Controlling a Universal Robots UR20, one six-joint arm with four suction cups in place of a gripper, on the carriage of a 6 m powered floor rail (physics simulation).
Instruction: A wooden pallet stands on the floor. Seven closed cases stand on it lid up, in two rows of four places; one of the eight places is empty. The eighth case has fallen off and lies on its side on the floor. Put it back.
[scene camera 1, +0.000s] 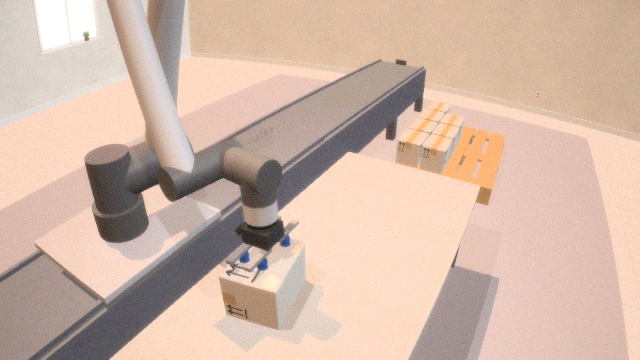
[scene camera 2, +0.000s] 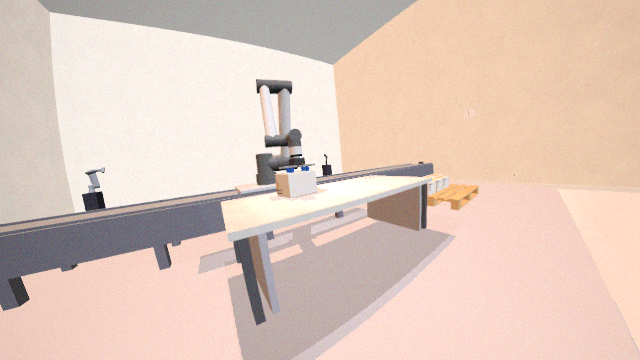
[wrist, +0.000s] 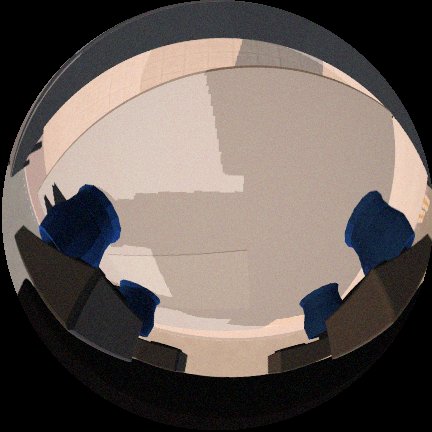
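Seen in the pictures: hand, its tool point: (wrist: 233, 264); arm's base, origin of its link: (scene camera 1: 123, 226) (scene camera 2: 267, 183).
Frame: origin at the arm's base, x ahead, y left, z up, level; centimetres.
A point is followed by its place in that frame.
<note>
The fallen case (scene camera 1: 260, 302) {x 82.9, y -8.8, z 7.6 cm} (scene camera 2: 304, 185) {x 85.8, y 6.0, z 3.3 cm} (wrist: 300, 215) {x 70.9, y 9.1, z 14.0 cm} lies on its side on the large pale table (scene camera 1: 390, 225) {x 97.9, y 67.1, z -4.0 cm} (scene camera 2: 350, 195) {x 118.1, y 23.6, z -4.0 cm}, its arrow marks pointing sideways. My suction gripper (scene camera 1: 265, 251) {x 74.9, y 6.8, z 12.9 cm} (scene camera 2: 297, 170) {x 74.9, y 6.8, z 12.9 cm} (wrist: 230, 270) {x 74.9, y 6.8, z 12.9 cm} is over its upper face. The blue cups seem to touch that face; whether they hold it by suction, I cannot tell. The wooden pallet (scene camera 1: 492, 165) {x 130.3, y 243.0, z -42.6 cm} (scene camera 2: 465, 192) {x 130.2, y 251.6, z -42.6 cm} stands on the floor beyond the table. Taped cases (scene camera 1: 437, 142) (scene camera 2: 440, 184) stand on it lid up in two rows. In scene camera 1, the right row ends short of the left at the far end.
The long dark floor rail (scene camera 1: 320, 115) (scene camera 2: 125, 225) runs beside the table toward the pallet. The arm's carriage plate (scene camera 1: 75, 245) {x -8.5, y -23.1, z 0.0 cm} is on it near the case. Small arms on black stands (scene camera 2: 93, 200) (scene camera 2: 327, 169) are in the background.
</note>
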